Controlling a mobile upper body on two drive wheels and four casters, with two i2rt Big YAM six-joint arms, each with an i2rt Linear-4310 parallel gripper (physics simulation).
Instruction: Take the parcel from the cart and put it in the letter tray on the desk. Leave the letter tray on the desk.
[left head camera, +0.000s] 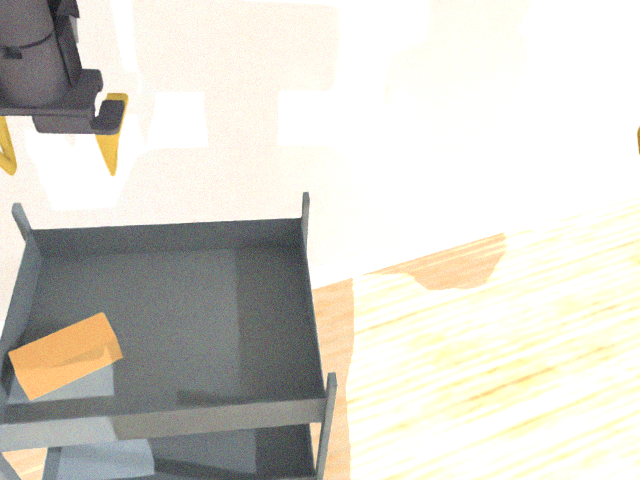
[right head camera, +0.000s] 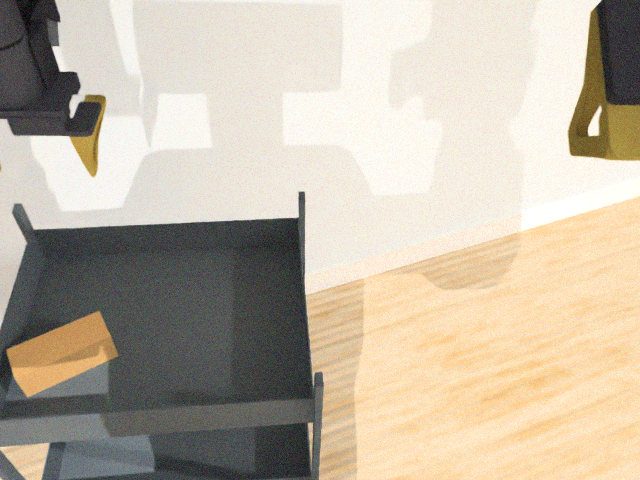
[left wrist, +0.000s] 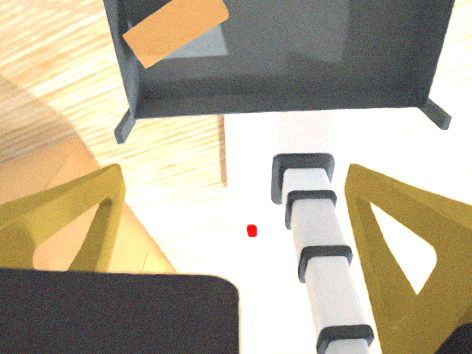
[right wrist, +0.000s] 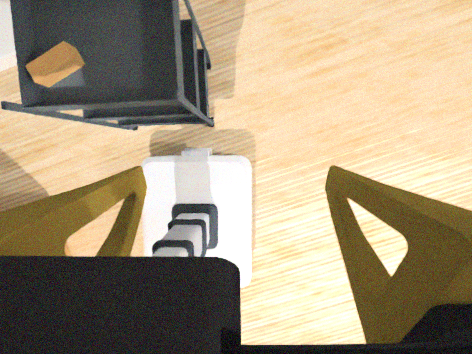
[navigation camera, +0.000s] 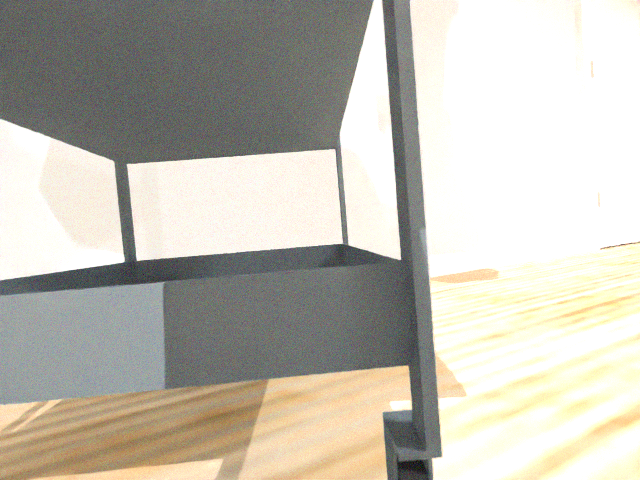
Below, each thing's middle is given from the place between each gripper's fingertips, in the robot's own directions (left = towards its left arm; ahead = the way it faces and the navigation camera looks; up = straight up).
I see the parcel (left head camera: 48, 363) 25 cm ahead of my right hand, 52 cm to the left of it and 59 cm below it.
My left hand is 80 mm to the right of the parcel and 350 mm above it.
